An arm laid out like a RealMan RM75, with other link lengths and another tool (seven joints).
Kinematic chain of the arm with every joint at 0, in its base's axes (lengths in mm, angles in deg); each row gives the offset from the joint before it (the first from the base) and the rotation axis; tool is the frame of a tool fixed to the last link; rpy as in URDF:
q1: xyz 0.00 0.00 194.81 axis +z
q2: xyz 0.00 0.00 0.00 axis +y
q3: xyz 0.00 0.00 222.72 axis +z
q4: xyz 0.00 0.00 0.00 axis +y
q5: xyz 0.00 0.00 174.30 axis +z
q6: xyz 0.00 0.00 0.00 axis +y
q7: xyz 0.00 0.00 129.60 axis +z
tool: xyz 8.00 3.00 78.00 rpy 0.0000 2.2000 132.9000
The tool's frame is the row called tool.
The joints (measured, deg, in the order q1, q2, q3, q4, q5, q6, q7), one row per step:
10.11 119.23 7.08 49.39 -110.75 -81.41 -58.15
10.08 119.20 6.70 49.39 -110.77 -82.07 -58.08
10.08 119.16 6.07 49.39 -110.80 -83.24 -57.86
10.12 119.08 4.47 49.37 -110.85 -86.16 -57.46
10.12 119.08 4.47 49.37 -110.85 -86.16 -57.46
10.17 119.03 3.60 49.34 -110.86 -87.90 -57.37
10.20 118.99 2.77 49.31 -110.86 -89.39 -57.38
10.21 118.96 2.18 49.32 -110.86 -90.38 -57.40
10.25 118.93 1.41 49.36 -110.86 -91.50 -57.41
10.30 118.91 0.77 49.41 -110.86 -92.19 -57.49
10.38 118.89 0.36 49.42 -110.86 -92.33 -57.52
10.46 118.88 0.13 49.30 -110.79 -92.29 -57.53
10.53 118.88 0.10 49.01 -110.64 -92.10 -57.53
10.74 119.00 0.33 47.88 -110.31 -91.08 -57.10
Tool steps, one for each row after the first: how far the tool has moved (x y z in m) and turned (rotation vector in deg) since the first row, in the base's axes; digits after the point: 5 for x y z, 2 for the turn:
-0.00088 -0.00129 0.00113 0.22 0.26 0.31
-0.00265 -0.00334 0.00325 0.60 0.84 0.88
-0.00705 -0.00858 0.00851 1.58 2.18 2.33
-0.00705 -0.00858 0.00851 1.58 2.18 2.33
-0.00942 -0.01141 0.01200 2.29 2.86 3.17
-0.01139 -0.01419 0.01477 2.86 3.37 3.91
-0.01275 -0.01622 0.01654 3.20 3.72 4.41
-0.01459 -0.01884 0.01825 3.48 4.17 5.05
-0.01605 -0.02096 0.01884 3.54 4.39 5.54
-0.01684 -0.02215 0.01817 3.31 4.38 5.84
-0.01673 -0.02253 0.01735 3.11 4.20 5.95
-0.01552 -0.02201 0.01653 2.99 3.82 5.86
-0.01131 -0.01951 0.01291 2.33 2.75 5.41

